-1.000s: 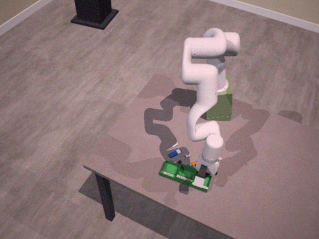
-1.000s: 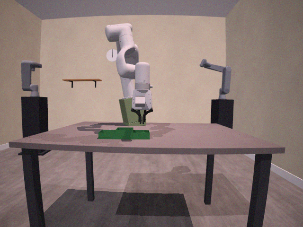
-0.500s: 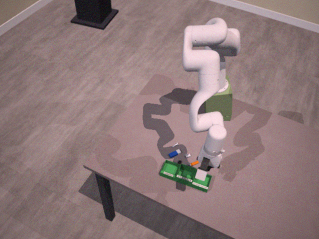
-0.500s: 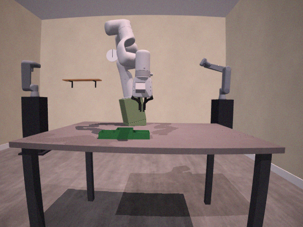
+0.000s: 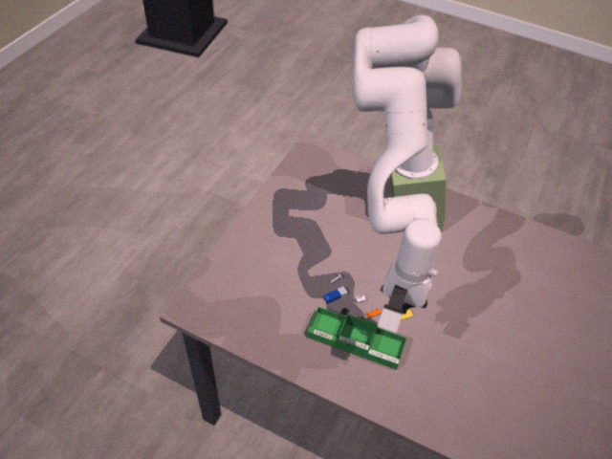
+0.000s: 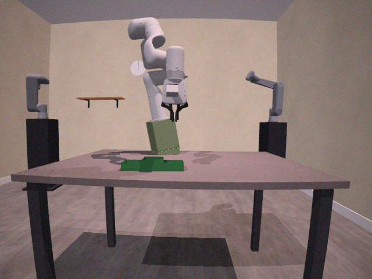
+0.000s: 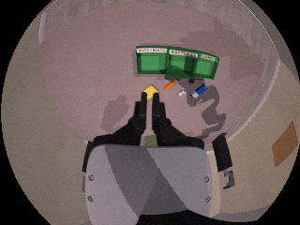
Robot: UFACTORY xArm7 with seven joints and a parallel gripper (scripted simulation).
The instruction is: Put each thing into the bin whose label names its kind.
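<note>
My hand is 100 mm past the orange thing, 70 mm to the left of it and 210 mm above it. The rest, counted from my hand: black round piece (80 mm behind, 140 mm to the right, 210 mm below); then yellow piece (130 mm behind, 10 mm to the left, 210 mm below); then grey thing (130 mm behind, 110 mm to the right, 210 mm below).
</note>
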